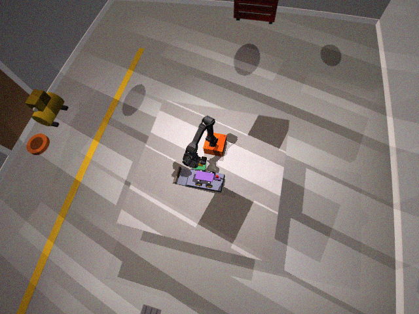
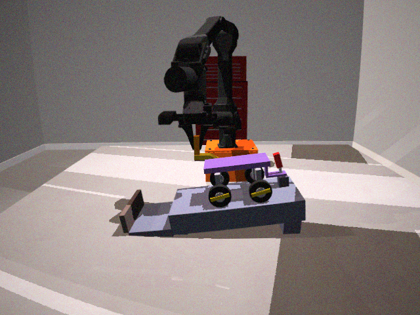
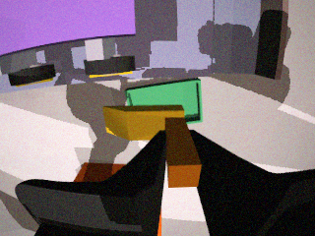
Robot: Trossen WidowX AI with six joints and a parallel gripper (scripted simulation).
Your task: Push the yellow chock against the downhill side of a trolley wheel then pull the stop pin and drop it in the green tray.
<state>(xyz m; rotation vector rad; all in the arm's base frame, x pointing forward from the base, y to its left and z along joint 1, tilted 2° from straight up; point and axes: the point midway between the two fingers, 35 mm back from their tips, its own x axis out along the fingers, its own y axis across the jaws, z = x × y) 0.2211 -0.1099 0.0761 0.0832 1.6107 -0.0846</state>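
My gripper tip is now 200 mm to the right of the red-headed stop pin, 100 mm short of it and 30 mm above it. Round my gripper tip: purple trolley (110 mm ahead, 90 mm to the left, 40 mm below); green tray (160 mm below, 30 mm behind, 10 mm to the left); yellow chock (20 mm to the left, 10 mm below).
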